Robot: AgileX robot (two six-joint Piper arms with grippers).
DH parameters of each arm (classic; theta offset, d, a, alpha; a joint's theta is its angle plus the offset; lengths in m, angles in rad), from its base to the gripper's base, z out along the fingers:
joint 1: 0 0.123 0 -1.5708
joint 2: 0.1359 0 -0.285 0
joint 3: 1.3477 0 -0.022 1.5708
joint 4: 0 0.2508 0 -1.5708
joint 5: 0 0 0.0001 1.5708
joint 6: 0 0.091 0 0
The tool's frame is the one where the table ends.
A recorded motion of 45 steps. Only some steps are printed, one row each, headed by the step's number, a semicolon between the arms.
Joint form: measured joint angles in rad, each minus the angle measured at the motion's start. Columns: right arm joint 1, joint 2, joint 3, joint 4, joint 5, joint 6; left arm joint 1, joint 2, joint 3, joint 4, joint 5, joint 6.
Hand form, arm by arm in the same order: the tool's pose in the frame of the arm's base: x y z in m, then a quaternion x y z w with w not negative. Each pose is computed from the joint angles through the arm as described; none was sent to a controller.
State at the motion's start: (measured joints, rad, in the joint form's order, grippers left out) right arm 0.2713 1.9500 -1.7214 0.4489 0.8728 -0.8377; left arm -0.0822 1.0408 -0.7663 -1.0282 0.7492 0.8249
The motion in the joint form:
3: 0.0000 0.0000 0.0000 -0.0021 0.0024 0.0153; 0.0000 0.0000 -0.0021 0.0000 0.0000 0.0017
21: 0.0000 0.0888 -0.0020 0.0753 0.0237 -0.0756; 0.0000 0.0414 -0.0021 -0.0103 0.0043 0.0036
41: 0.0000 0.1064 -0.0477 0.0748 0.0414 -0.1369; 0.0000 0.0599 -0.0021 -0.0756 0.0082 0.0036
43: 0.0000 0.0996 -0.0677 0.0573 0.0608 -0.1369; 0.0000 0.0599 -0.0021 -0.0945 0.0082 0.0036
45: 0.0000 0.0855 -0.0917 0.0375 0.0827 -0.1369; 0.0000 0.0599 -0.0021 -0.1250 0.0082 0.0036
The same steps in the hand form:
3: 0.4164 0.1472 0.2868 -0.41083 0.84799 0.12221 0.31178; 0.1956 -0.0694 0.3178 0.14985 0.84723 -0.30219 0.41041
21: 0.4264 0.1556 0.2494 -0.43210 0.84456 0.15385 0.27630; 0.2033 -0.0706 0.3098 0.14308 0.85477 -0.30843 0.39213
41: 0.4316 0.1575 0.2542 -0.46160 0.82687 0.14578 0.28629; 0.2071 -0.0731 0.3094 0.12172 0.85051 -0.33441 0.38727
43: 0.4312 0.1568 0.2619 -0.46954 0.82283 0.13938 0.28820; 0.2073 -0.0737 0.3104 0.11598 0.84799 -0.34137 0.38850
45: 0.4297 0.1556 0.2739 -0.47835 0.81715 0.13086 0.29380; 0.2077 -0.0745 0.3121 0.10668 0.84376 -0.35253 0.39039

